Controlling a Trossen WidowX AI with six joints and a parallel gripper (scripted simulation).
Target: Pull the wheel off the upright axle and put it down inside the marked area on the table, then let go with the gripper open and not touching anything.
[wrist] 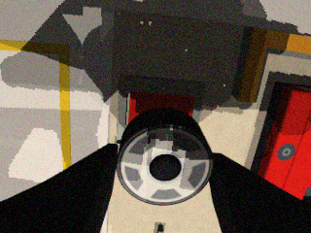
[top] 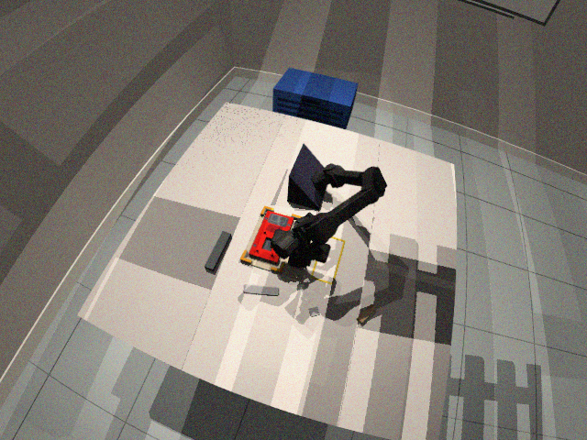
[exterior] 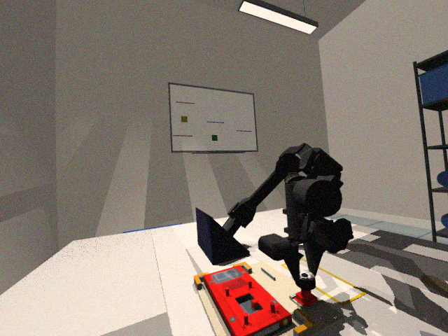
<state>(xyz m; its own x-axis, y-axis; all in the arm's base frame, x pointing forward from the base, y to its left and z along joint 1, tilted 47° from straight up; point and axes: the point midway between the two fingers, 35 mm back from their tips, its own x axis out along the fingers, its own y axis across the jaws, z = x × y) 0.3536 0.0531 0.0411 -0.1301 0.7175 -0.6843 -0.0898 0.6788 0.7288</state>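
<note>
Right now the black axle is 20 mm below my gripper tip. The rest, counted from my gripper tip: wooden block 290 mm to the left, 80 mm ahead, 40 mm below; wheel right at my gripper tip.
</note>
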